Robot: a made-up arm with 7 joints.
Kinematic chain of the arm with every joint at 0, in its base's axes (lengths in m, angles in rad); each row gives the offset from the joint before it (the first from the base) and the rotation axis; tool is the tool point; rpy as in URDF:
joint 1: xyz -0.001 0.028 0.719 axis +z
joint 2: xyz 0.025 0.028 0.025 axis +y
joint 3: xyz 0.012 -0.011 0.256 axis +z
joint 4: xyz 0.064 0 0.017 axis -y
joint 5: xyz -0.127 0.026 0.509 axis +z
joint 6: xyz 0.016 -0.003 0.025 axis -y
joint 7: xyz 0.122 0.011 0 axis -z
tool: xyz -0.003 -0.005 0.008 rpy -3.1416 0 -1.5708
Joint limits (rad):
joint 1: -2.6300..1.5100
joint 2: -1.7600..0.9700
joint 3: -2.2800..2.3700
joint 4: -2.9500..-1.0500
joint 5: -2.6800..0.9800
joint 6: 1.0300..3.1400
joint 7: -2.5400..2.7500
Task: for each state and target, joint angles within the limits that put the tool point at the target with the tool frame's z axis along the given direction. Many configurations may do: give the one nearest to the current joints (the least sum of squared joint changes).
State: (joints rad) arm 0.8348 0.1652 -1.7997 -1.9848 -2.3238 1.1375 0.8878
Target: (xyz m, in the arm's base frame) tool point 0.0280 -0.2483 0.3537 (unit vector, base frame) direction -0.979 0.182 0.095
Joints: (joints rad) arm 0.3454 -0.5634 -2.2800 -2.7942 -1.8476 1.0621 0.8870
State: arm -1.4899 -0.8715 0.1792 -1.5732 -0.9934 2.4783 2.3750
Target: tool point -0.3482 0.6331 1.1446 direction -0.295 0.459 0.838
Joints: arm -0.7390 -1.6101 0.1640 -1.0535 -1.1154 3.1400 2.3585
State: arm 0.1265 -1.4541 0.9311 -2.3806 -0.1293 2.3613 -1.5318
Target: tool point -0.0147 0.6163 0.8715 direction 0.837 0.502 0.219
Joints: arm 0.1080 -1.6120 1.2665 -2.5026 -0.2836 2.9567 -1.5324
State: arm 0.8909 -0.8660 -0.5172 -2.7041 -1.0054 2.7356 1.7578
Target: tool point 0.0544 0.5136 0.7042 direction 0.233 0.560 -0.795
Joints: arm 1.2473 -0.2625 -0.0994 -2.7495 -1.2186 3.1360 1.7666
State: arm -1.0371 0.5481 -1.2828 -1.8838 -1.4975 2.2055 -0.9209
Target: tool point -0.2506 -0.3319 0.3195 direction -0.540 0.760 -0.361
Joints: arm -1.4436 0.7220 -0.7000 -2.4912 -0.8607 2.2709 -0.9340
